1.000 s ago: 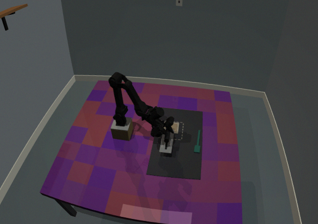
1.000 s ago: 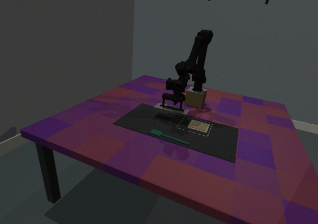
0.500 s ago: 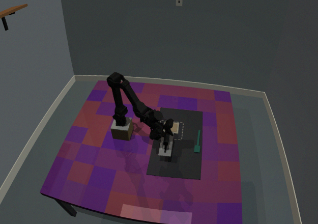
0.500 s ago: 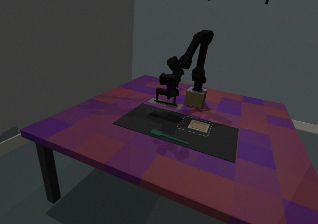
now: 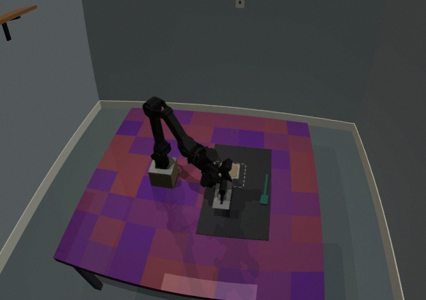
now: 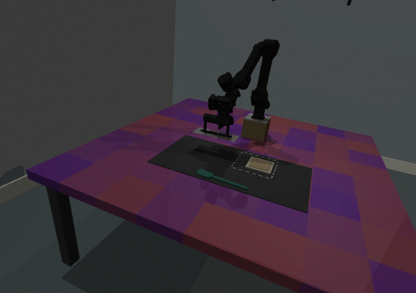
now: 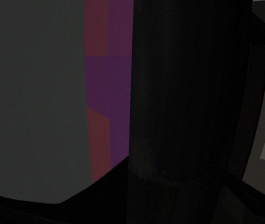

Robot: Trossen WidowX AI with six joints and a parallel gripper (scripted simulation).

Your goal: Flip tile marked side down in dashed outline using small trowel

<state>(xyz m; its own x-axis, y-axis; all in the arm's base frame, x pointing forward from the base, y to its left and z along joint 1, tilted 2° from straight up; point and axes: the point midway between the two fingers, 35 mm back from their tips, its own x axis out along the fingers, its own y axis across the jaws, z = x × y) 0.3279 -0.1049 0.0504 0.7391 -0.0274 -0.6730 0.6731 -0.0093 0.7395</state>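
Right now the tan tile is 10 mm behind my gripper tip, 210 mm to the left of it and 130 mm below it. Also, from my gripper tip: teal trowel: 190 mm ahead, 80 mm to the left, 130 mm below; dark mat: 50 mm ahead, 100 mm to the left, 160 mm below.
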